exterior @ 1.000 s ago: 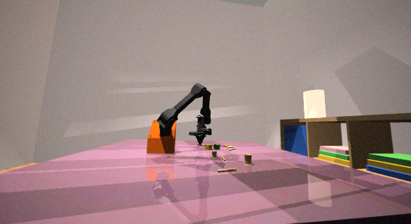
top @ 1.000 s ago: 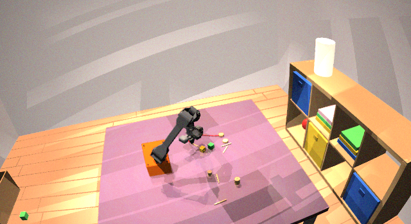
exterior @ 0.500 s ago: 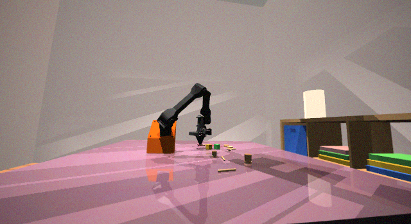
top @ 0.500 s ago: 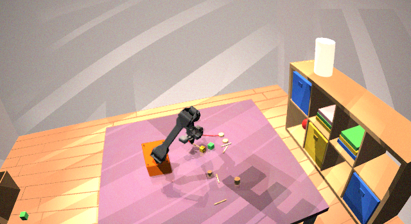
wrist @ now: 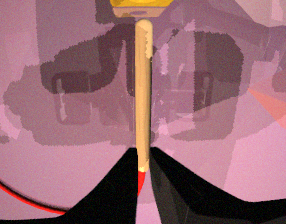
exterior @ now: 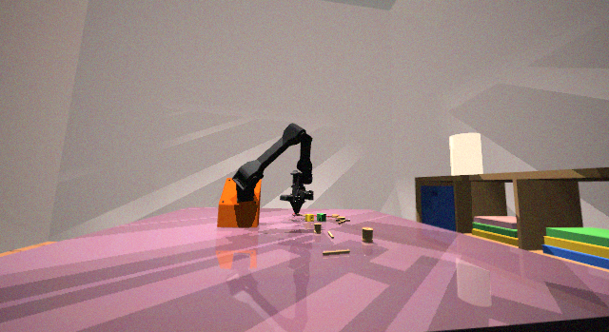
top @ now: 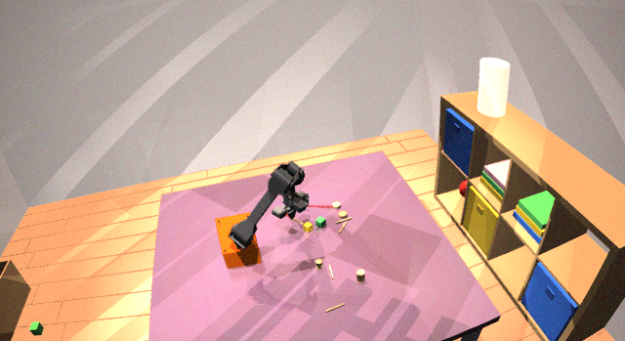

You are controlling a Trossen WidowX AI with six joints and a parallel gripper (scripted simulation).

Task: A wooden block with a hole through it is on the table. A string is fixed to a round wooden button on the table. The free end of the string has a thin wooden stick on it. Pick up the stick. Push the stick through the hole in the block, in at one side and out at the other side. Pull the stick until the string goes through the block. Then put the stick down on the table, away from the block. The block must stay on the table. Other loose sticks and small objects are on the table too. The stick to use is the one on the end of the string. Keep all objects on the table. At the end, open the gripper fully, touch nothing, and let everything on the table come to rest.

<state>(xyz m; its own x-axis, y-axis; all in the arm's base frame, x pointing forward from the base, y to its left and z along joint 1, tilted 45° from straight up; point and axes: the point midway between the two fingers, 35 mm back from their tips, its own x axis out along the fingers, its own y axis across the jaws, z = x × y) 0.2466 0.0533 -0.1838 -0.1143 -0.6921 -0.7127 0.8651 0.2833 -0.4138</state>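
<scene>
Now: the yellow wooden block 5 cm ahead of my gripper tip and 8 cm to the right of it. From my gripper tip the other things lie so: green cube: 11 cm ahead, 8 cm to the right; then thin wooden stick: 1 cm ahead, 1 cm to the right; then round wooden button: 22 cm ahead, 2 cm to the left, 1 cm below.
</scene>
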